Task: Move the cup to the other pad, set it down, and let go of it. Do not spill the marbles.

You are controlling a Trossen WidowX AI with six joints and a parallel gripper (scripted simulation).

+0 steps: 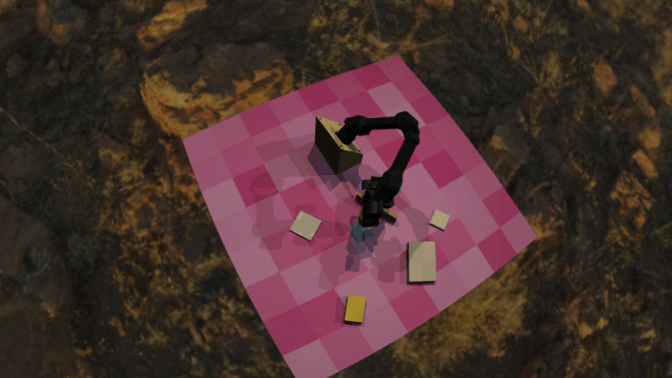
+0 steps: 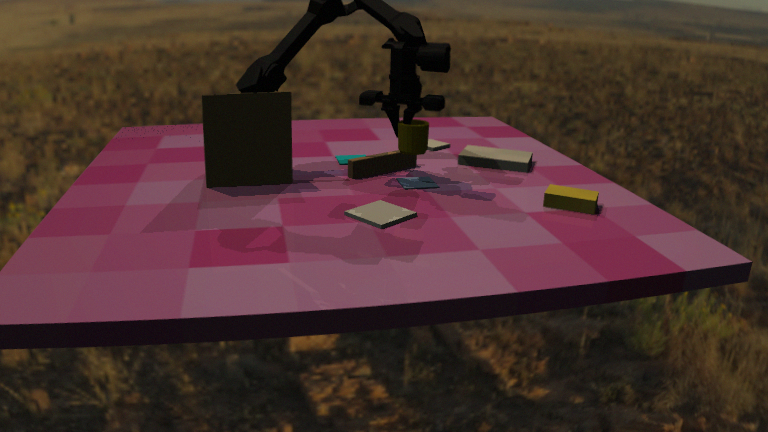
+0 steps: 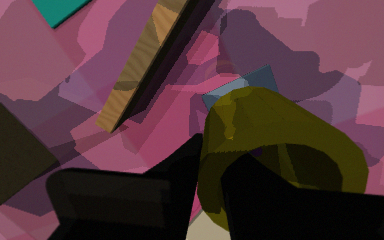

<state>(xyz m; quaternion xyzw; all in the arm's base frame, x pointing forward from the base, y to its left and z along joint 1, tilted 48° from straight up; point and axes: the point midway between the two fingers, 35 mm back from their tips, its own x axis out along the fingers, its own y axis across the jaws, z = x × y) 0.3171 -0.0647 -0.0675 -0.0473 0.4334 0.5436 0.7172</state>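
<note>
The teal pad is 6 cm behind my gripper tip, 19 cm to the left of it and 11 cm below it. The rest, counted from my gripper tip: blue pad: 3 cm ahead, 4 cm to the right, 11 cm below; then olive-yellow cup: 2 cm ahead, 2 cm to the right; then wooden block: 2 cm behind, 8 cm to the left, 9 cm below.
</note>
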